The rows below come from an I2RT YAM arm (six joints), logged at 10 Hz.
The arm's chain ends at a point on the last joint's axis. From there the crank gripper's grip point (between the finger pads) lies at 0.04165 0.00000 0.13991 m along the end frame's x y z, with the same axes.
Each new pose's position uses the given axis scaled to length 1; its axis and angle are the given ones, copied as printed.
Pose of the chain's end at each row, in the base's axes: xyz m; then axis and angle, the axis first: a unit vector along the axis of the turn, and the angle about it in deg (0 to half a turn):
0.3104 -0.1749 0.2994 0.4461 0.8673 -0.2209 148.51
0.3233 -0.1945 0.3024 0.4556 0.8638 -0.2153 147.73
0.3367 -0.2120 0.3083 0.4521 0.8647 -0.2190 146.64
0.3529 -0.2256 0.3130 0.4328 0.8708 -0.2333 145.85
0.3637 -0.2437 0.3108 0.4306 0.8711 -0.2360 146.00
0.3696 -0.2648 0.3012 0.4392 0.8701 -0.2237 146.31
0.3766 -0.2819 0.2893 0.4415 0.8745 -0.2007 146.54
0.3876 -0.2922 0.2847 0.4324 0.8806 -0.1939 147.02
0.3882 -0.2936 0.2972 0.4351 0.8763 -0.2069 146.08
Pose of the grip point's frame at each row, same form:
0.3281 -0.2321 0.1663 0.4461 0.8673 -0.2209 148.51
0.3432 -0.2511 0.1693 0.4556 0.8638 -0.2153 147.73
0.3586 -0.2705 0.1764 0.4521 0.8647 -0.2190 146.64
0.3753 -0.2883 0.1831 0.4328 0.8708 -0.2333 145.85
0.3854 -0.3069 0.1810 0.4306 0.8711 -0.2360 146.00
0.3920 -0.3248 0.1700 0.4392 0.8701 -0.2237 146.31
0.4015 -0.3361 0.1561 0.4415 0.8745 -0.2007 146.54
0.4125 -0.3443 0.1506 0.4324 0.8806 -0.1939 147.02
0.4134 -0.3497 0.1648 0.4351 0.8763 -0.2069 146.08

